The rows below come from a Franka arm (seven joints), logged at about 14 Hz.
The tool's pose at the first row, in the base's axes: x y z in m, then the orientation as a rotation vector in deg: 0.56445 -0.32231 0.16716 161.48 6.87 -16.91
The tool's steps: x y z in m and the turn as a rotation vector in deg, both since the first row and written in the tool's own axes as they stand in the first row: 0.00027 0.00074 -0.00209 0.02 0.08 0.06; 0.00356 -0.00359 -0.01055 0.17 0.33 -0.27; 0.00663 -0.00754 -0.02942 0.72 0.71 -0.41; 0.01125 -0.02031 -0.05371 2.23 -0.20 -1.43; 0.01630 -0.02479 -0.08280 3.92 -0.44 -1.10; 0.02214 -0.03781 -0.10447 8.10 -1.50 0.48; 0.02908 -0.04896 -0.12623 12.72 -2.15 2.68; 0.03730 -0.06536 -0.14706 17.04 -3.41 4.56; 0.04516 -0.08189 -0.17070 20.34 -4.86 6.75
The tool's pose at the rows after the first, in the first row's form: 0.56519 -0.32236 0.16927 161.51 6.80 -16.79; 0.56951 -0.31548 0.17519 161.71 7.30 -16.53; 0.57563 -0.30577 0.19099 162.33 7.52 -16.10; 0.58329 -0.28594 0.20894 163.67 8.61 -17.84; 0.59321 -0.27248 0.23369 165.30 7.89 -18.35; 0.60154 -0.25316 0.24887 169.18 4.84 -20.14; 0.61116 -0.23552 0.26444 173.49 0.76 -21.28; 0.62126 -0.21312 0.27734 177.28 -3.11 -23.40; 0.63153 -0.18975 0.29290 -176.21 7.31 25.09
